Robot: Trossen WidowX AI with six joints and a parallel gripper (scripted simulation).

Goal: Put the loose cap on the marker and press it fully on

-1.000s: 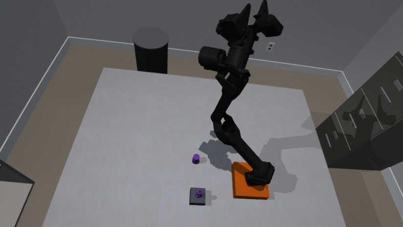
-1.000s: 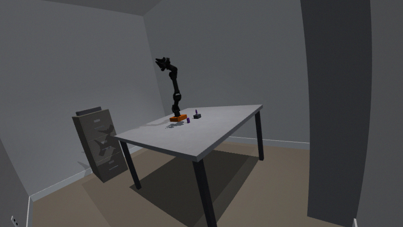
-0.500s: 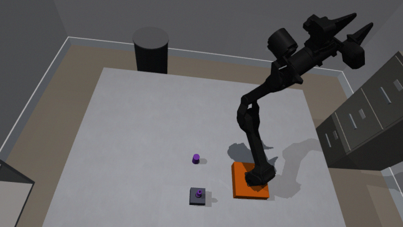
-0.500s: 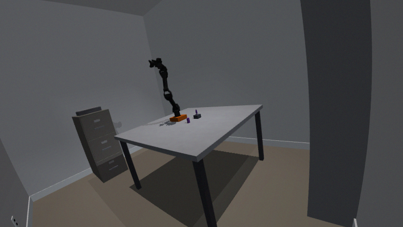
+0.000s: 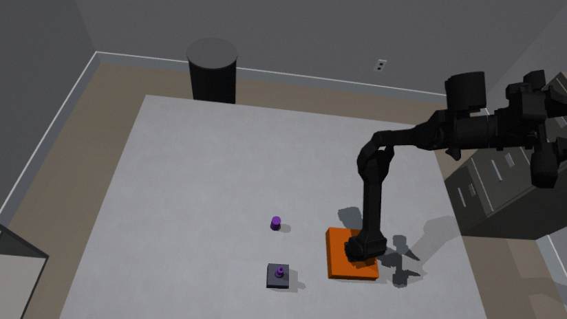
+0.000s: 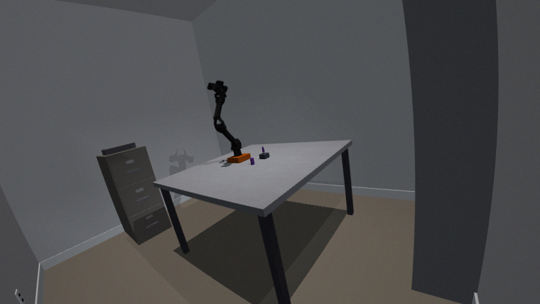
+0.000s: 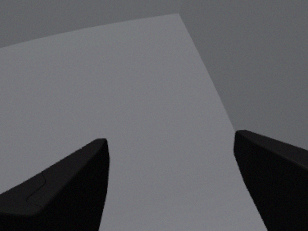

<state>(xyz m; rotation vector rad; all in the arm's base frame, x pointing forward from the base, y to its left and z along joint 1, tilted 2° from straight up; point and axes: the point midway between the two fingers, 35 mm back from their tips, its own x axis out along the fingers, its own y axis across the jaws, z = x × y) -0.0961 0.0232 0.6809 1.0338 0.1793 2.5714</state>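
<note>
Right now my gripper tip is 72 cm above the purple cap, 39 cm short of it and 18 cm to the left of it.
</note>
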